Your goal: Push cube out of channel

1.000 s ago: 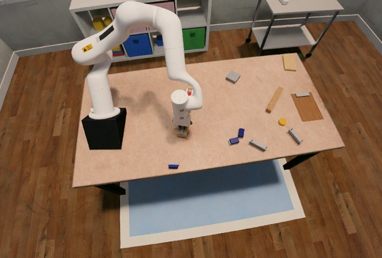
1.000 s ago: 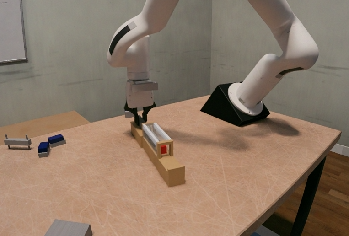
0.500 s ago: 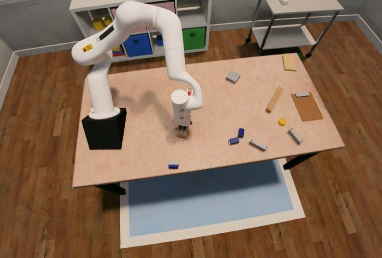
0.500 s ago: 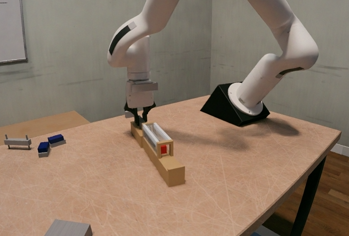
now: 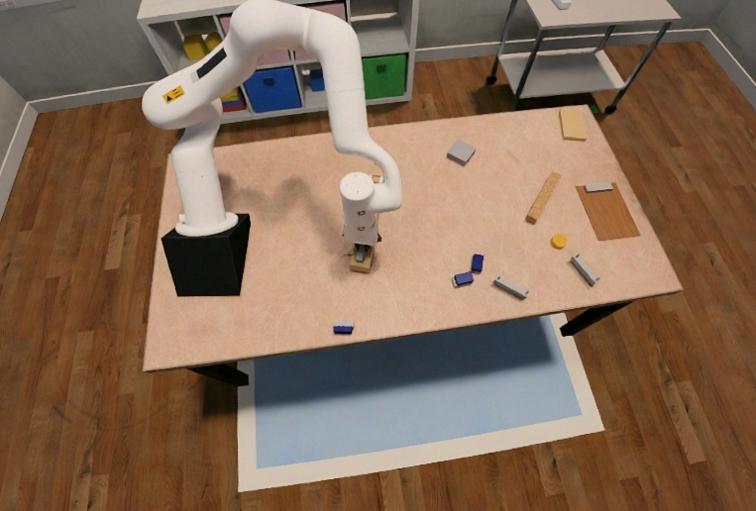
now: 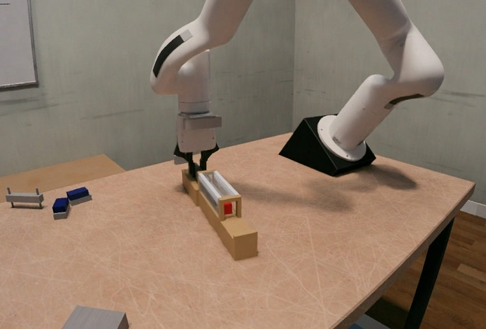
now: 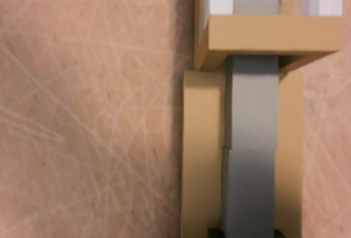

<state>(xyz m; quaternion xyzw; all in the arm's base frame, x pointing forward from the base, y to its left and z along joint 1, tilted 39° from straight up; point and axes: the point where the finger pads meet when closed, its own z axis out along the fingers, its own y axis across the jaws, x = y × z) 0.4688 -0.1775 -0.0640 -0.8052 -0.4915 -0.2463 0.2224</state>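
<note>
Now: the red cube 9 cm ahead of my hand, 21 cm to the left of it and 1 cm below it. From my hand the other things lie so: wooden channel: 7 cm ahead, 16 cm to the left, 1 cm below; blue block: 12 cm behind, 23 cm to the right, 5 cm below; pale grey bar: 1 cm below.
</note>
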